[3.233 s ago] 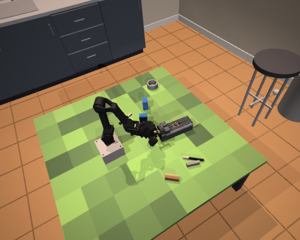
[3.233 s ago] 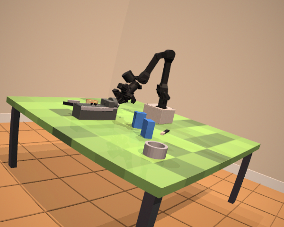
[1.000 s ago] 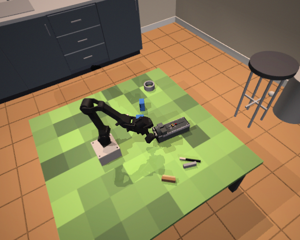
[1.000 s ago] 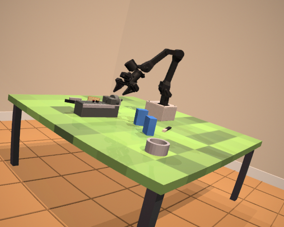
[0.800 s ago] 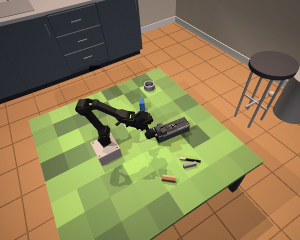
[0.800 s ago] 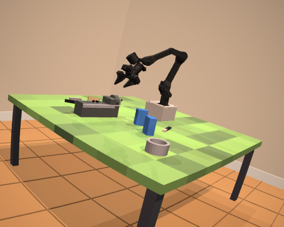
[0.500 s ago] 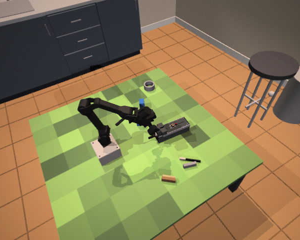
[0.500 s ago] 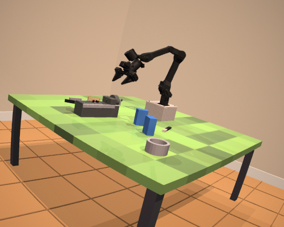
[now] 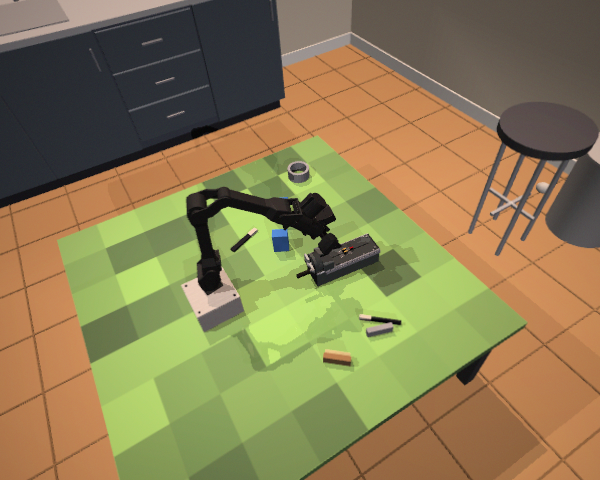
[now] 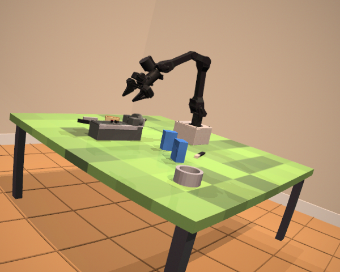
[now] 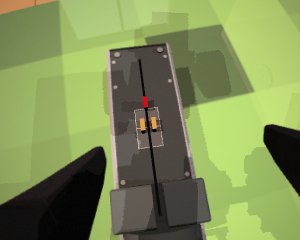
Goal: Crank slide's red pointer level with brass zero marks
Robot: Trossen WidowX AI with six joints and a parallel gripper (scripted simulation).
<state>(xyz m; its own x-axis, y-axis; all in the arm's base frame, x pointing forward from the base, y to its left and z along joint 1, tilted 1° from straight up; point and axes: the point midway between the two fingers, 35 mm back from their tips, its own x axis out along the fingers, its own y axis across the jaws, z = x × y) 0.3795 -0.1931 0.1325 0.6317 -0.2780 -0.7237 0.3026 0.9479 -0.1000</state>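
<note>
Right now the crank handle is 13 cm behind my gripper tip, 11 cm below it and 2 cm to the left of it. Round my gripper tip: grey bar 28 cm to the right, 18 cm below, 6 cm behind; wooden block 26 cm to the right, 23 cm behind, 18 cm below; red pointer 11 cm below, 8 cm ahead, 1 cm to the right.
</note>
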